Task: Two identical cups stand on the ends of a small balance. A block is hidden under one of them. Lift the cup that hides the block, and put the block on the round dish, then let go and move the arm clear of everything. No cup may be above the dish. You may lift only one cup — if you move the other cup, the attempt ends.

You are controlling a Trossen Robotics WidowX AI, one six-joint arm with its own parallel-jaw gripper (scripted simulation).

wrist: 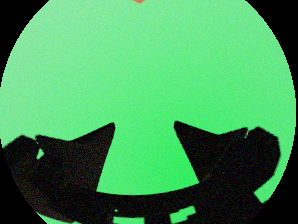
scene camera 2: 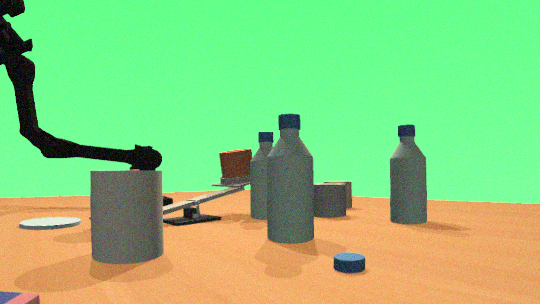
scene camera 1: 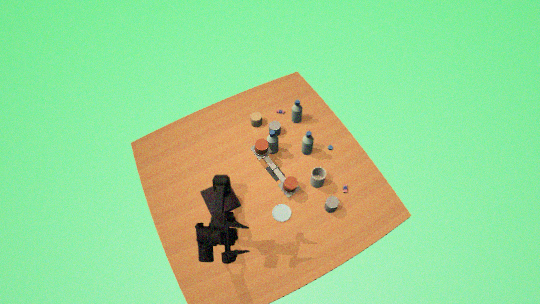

Labels:
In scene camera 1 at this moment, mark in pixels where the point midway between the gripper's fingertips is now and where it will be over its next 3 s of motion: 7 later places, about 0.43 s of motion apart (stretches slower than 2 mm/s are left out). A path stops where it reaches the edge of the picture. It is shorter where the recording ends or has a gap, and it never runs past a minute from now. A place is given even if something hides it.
My gripper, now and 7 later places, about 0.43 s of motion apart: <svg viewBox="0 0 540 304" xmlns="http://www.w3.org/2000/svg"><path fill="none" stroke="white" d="M248 239L237 233L221 213L210 191L206 167L208 145L218 130L231 124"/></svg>

